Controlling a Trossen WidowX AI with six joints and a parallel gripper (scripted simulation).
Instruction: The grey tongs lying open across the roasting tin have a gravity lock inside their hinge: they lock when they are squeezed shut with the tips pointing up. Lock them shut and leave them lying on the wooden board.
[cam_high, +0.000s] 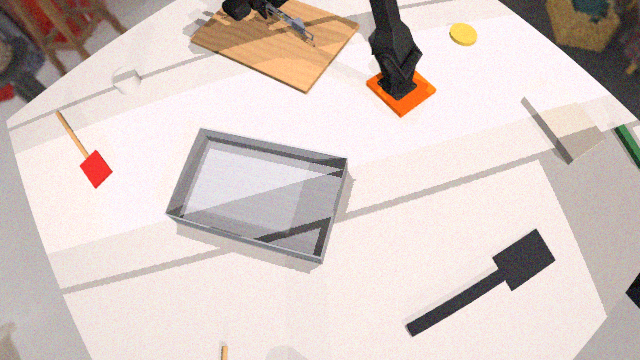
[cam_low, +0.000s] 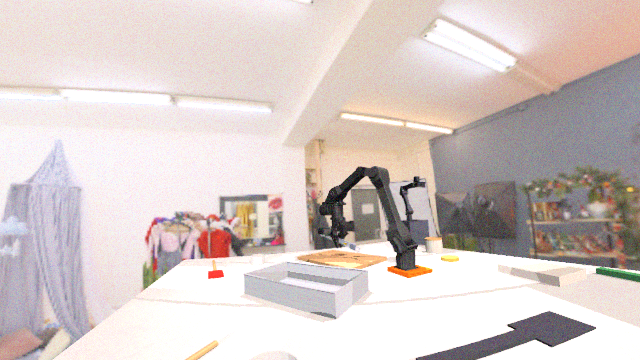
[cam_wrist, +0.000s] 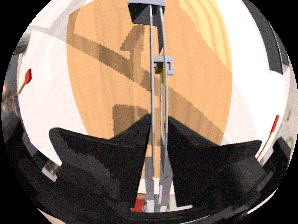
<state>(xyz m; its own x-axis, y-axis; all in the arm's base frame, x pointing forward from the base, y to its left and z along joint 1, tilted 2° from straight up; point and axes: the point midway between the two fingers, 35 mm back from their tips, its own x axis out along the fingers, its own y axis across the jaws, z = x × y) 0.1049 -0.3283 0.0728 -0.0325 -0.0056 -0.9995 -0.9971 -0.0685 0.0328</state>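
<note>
Right now the wooden board is 50 mm below my gripper tip. The rest, counted from my gripper tip: grey roasting tin: 340 mm to the left, 270 mm ahead, 30 mm below; then white cylinder: 360 mm ahead, 130 mm to the right, 40 mm below; then yellow disc: 350 mm behind, 320 mm to the left, 50 mm below.
</note>
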